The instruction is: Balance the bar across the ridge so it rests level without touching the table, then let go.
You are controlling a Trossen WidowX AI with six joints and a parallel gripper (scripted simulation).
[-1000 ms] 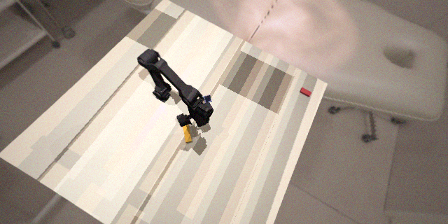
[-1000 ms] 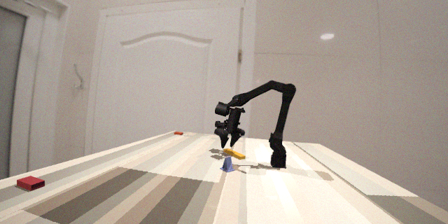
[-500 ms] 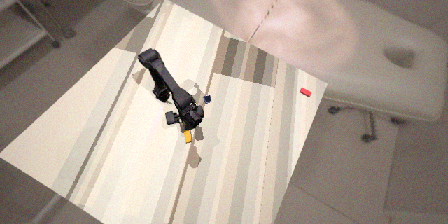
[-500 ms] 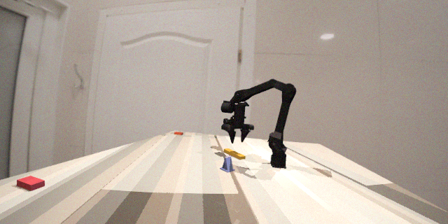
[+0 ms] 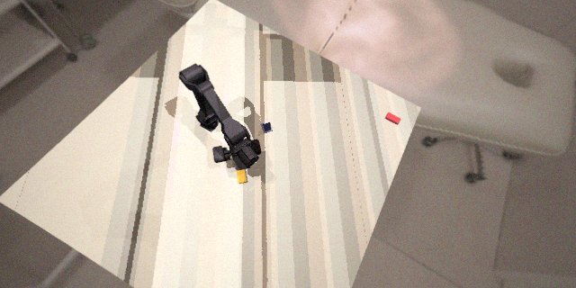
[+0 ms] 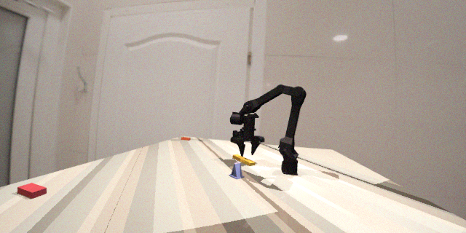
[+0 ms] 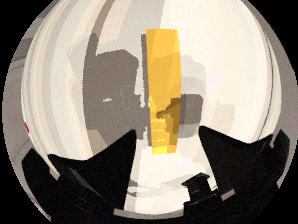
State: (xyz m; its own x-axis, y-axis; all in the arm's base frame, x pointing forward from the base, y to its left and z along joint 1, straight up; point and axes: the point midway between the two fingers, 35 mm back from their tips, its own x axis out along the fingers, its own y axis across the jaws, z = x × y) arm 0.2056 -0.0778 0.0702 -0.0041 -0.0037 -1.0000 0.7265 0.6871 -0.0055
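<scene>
The bar lies 30 mm below my gripper tip, 20 mm to the right of it and 20 mm ahead of it. Also, from my gripper tip: orange-red block (530 mm ahead, 420 mm to the right, 30 mm below).
</scene>
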